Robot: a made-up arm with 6 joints. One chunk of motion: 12 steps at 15 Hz.
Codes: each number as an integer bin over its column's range. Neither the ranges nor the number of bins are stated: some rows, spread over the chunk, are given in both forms.
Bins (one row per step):
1: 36 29 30 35 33 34
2: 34 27 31 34 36 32
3: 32 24 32 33 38 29
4: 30 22 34 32 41 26
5: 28 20 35 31 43 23
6: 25 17 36 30 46 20
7: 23 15 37 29 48 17
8: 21 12 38 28 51 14
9: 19 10 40 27 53 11
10: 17 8 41 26 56 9
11: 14 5 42 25 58 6
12: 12 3 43 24 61 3
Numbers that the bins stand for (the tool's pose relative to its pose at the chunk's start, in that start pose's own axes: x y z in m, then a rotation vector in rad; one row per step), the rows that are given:
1: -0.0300 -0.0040 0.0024 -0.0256 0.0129 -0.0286
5: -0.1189 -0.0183 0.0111 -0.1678 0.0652 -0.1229
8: -0.1967 -0.0310 0.0163 -0.2744 0.1071 -0.2000
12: -0.2967 -0.0452 0.0251 -0.4167 0.1595 -0.2943
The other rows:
2: -0.0522 -0.0071 0.0041 -0.0611 0.0286 -0.0457
3: -0.0744 -0.0119 0.0059 -0.0967 0.0390 -0.0714
4: -0.0967 -0.0151 0.0094 -0.1322 0.0548 -0.0971
6: -0.1522 -0.0230 0.0129 -0.2033 0.0810 -0.1486
7: -0.1744 -0.0262 0.0146 -0.2389 0.0914 -0.1743
9: -0.2189 -0.0341 0.0198 -0.3100 0.1176 -0.2257
10: -0.2411 -0.0373 0.0216 -0.3456 0.1333 -0.2429
11: -0.2744 -0.0421 0.0233 -0.3811 0.1438 -0.2686

